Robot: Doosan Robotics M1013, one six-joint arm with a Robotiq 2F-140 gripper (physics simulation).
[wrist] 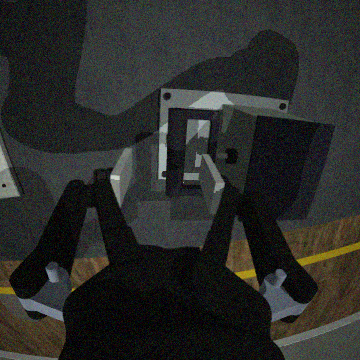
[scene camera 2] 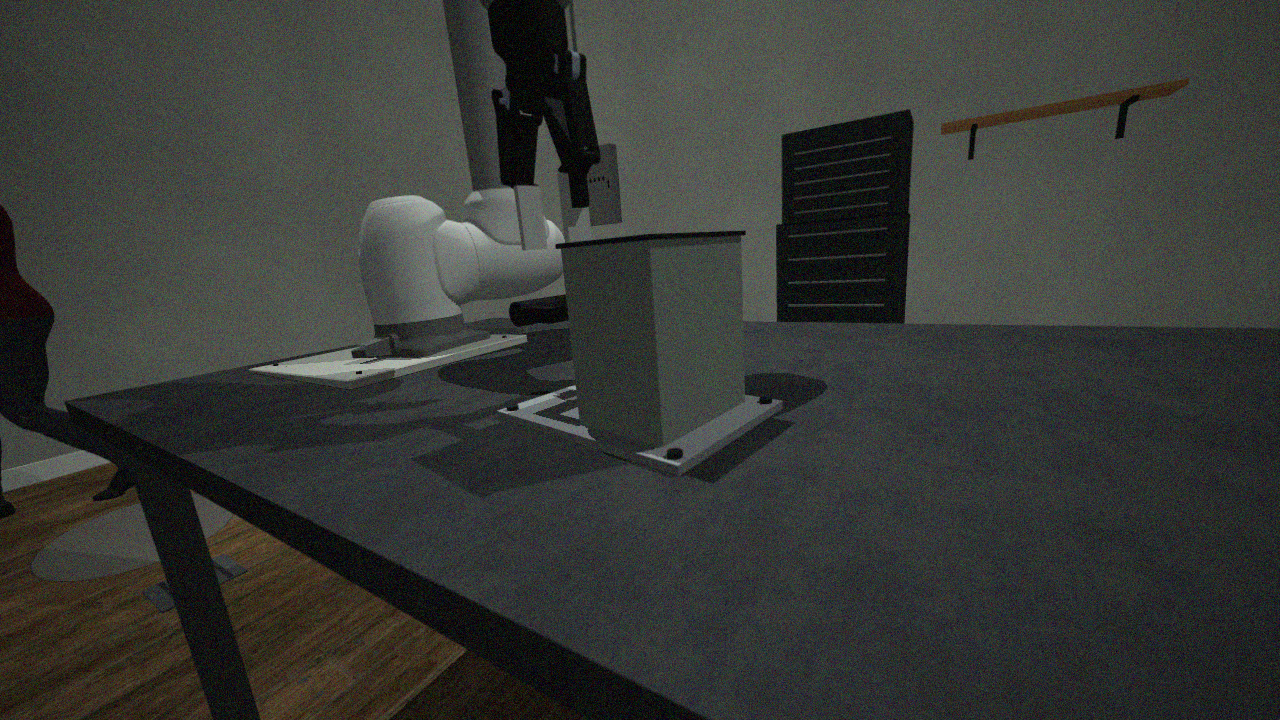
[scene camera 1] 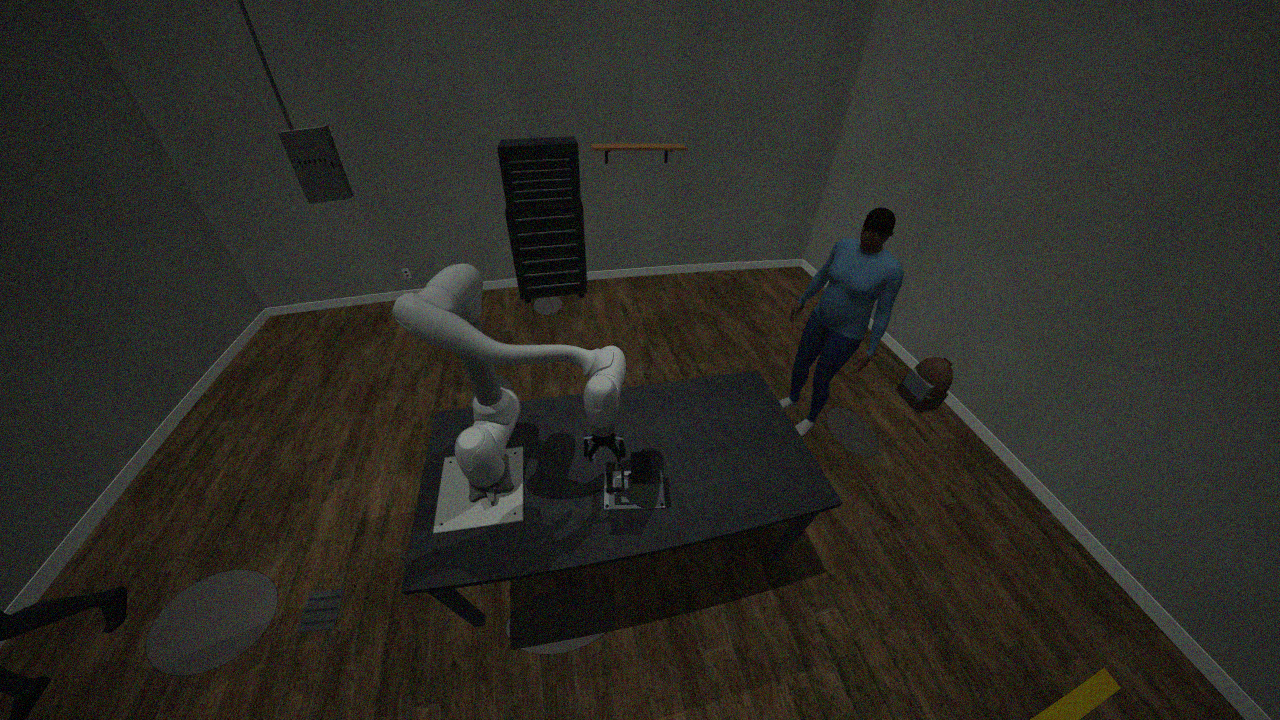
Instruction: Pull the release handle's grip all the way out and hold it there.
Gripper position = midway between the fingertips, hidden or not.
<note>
In view: my gripper (scene camera 2: 555, 247) and a light base plate (scene camera 2: 556, 413).
My gripper also shows in the wrist view (wrist: 165, 163) and in scene camera 1 (scene camera 1: 605, 465). The light base plate is seen too in the wrist view (wrist: 169, 97) and in scene camera 1 (scene camera 1: 616, 500).
</note>
